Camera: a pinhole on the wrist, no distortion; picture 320 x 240 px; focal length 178.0 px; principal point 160.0 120.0 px. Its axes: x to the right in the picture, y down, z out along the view. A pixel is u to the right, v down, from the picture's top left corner.
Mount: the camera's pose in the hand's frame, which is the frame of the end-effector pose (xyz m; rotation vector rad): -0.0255 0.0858 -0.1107 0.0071 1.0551 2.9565
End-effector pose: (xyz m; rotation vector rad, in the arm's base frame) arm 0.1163 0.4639 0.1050 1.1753 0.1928 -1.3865
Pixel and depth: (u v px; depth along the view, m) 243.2 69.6 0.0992
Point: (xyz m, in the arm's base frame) 0.2633 0.5064 0.2208
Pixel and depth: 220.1 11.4 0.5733
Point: 0.5917 0.3498 0.6872
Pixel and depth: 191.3 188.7 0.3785
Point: 0.1263 0.2727 0.4089
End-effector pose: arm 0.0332 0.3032 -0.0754 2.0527 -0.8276 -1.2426
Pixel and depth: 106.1 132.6 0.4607
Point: -0.2366 -0.0511 0.0231
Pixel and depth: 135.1 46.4 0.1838
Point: -0.0042 0.1408 0.1260
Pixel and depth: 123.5 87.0 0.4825
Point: -0.2188 -0.0787 0.1494
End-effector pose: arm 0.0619 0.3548 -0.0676 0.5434 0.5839 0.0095
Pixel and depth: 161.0 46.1 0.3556
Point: 0.1382 0.6819 0.2038
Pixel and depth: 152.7 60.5 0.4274
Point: 0.1916 0.6926 0.2548
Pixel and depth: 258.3 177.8 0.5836
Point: 0.0599 0.3423 0.5869
